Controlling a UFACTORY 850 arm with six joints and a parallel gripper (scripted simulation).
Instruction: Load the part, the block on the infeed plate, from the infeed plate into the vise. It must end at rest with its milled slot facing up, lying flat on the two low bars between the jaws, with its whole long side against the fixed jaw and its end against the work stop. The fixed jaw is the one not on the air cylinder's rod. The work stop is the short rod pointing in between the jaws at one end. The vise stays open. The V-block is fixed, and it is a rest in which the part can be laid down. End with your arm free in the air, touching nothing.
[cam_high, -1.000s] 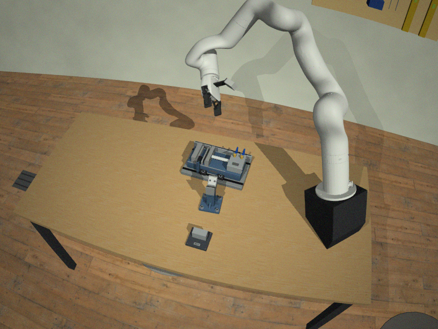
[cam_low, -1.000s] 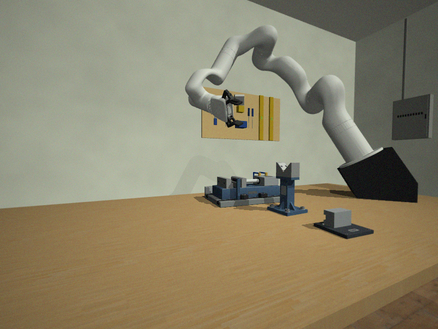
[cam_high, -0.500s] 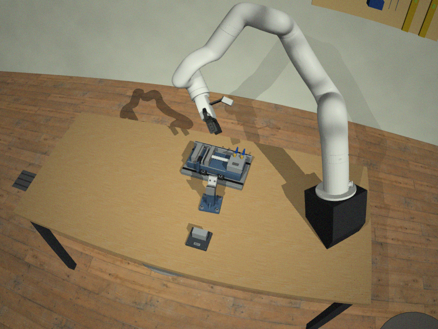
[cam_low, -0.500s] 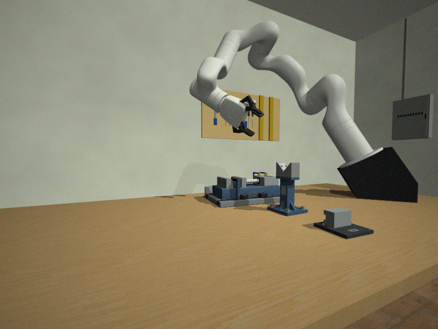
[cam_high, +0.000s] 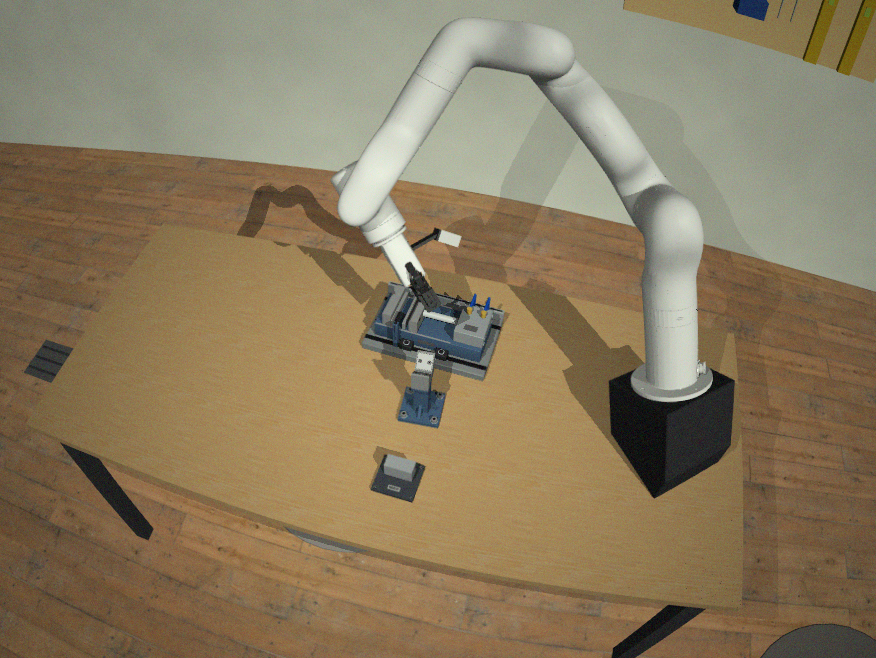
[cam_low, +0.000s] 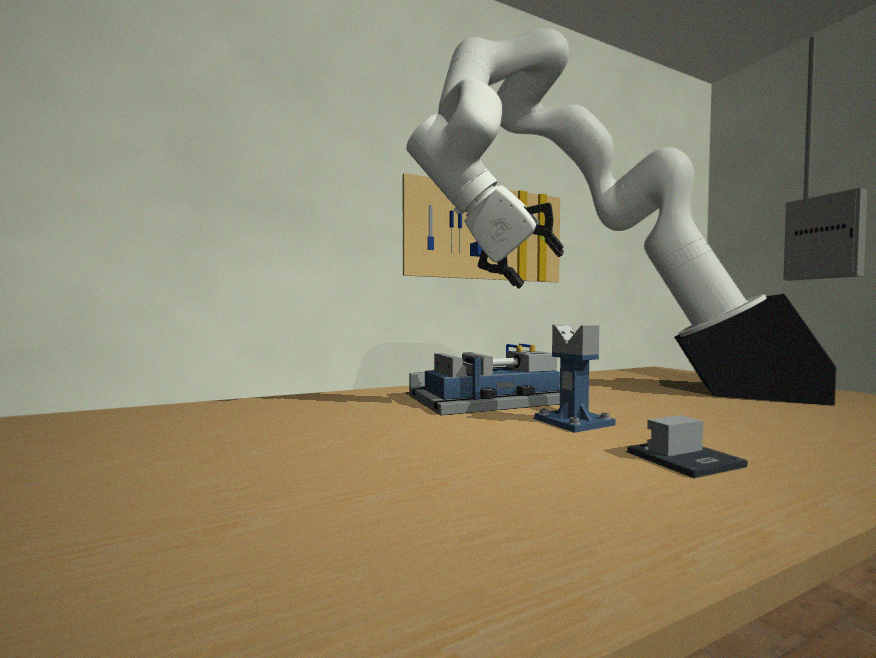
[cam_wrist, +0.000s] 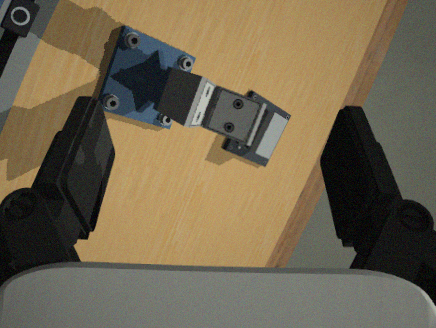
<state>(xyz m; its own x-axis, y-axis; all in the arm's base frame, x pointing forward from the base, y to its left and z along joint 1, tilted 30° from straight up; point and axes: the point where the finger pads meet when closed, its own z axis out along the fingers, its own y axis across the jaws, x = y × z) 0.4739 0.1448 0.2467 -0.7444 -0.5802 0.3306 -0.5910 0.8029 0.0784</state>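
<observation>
Right now my hand is 250 mm to the right of the grey block, 240 mm above it and 30 mm past it. Also, from my hand: white cylinder rod (190 mm below, 130 mm to the right, 10 mm ahead); air cylinder (190 mm below, 130 mm to the right, 70 mm behind); black work stop rod (170 mm below, 90 mm ahead, 80 mm to the right).
</observation>
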